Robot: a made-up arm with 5 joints. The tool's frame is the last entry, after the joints.
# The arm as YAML. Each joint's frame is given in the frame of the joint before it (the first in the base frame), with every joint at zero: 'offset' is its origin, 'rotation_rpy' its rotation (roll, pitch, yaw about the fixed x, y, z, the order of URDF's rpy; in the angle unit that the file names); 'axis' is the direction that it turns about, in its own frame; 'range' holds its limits. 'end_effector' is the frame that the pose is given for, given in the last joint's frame.
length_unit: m
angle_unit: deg
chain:
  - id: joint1
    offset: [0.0, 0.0, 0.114]
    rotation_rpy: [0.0, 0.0, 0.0]
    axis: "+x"
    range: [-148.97, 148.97]
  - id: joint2
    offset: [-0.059, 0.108, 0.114]
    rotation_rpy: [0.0, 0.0, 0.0]
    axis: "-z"
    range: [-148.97, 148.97]
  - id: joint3
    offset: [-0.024, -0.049, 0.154]
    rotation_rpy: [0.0, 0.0, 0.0]
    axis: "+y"
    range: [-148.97, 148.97]
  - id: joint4
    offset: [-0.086, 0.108, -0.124]
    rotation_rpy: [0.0, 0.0, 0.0]
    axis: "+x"
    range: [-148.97, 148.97]
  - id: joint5
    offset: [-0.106, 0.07, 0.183]
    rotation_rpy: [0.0, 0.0, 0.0]
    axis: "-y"
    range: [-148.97, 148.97]
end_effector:
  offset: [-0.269, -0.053, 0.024]
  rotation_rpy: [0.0, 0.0, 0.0]
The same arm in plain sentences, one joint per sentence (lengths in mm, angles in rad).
The arm has five revolute joints in a row. What follows holds with every joint at zero, and every direction is one of the base frame's.
The first joint lies 114.0 mm along +z from the base frame's origin and turns about +x, from -2.6000 to 2.6000 rad.
The second joint lies 59.0 mm along -x and 108.0 mm along +y and 114.0 mm along +z from the first joint and turns about -z, from -2.6000 to 2.6000 rad.
The third joint lies 24.0 mm along -x and 49.0 mm along -y and 154.0 mm along +z from the second joint and turns about +y, from -2.6000 to 2.6000 rad.
The fourth joint lies 86.0 mm along -x and 108.0 mm along +y and 124.0 mm along -z from the third joint and turns about +x, from -2.6000 to 2.6000 rad.
The fifth joint lies 106.0 mm along -x and 70.0 mm along +y and 183.0 mm along +z from the fourth joint and turns about -y, from -2.6000 to 2.6000 rad.
The tool frame, which is the frame that the pose is given for, lies 269.0 mm along -x and 53.0 mm along -y and 24.0 mm along +z from the fifth joint; its axes are parallel to the base frame's.

